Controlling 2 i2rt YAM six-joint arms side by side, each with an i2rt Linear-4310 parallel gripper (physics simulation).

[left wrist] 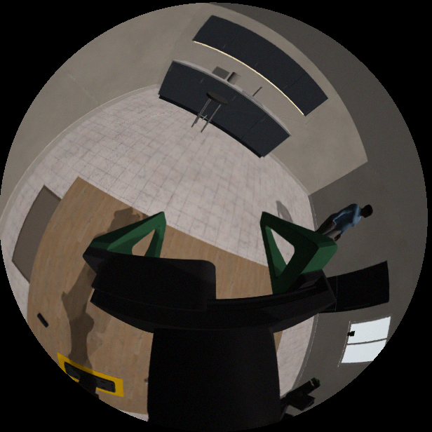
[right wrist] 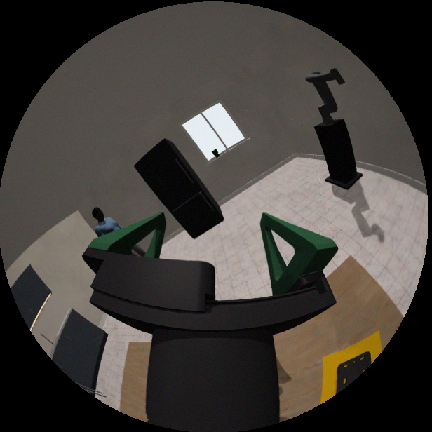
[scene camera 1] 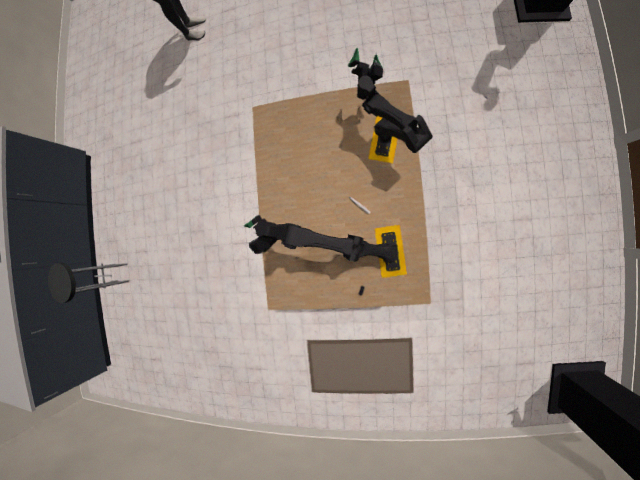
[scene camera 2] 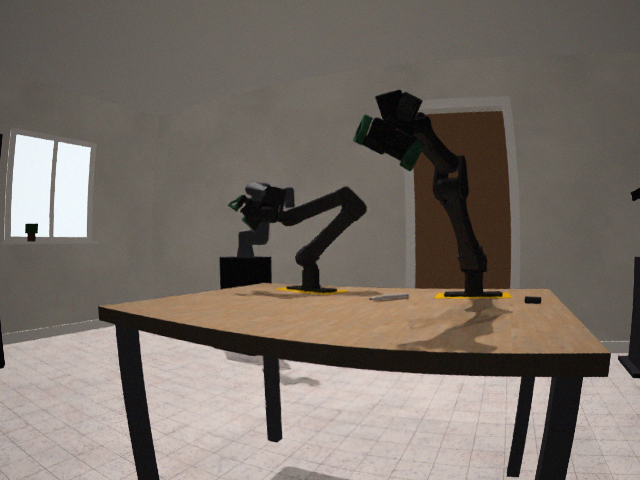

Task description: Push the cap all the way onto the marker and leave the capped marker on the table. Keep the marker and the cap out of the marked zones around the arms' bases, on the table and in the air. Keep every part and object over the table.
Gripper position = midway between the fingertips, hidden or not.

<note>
I see my left gripper (scene camera 2: pixel 379 150) and my right gripper (right wrist: pixel 212 217).
My left gripper also shows in the left wrist view (left wrist: pixel 212 216).
</note>
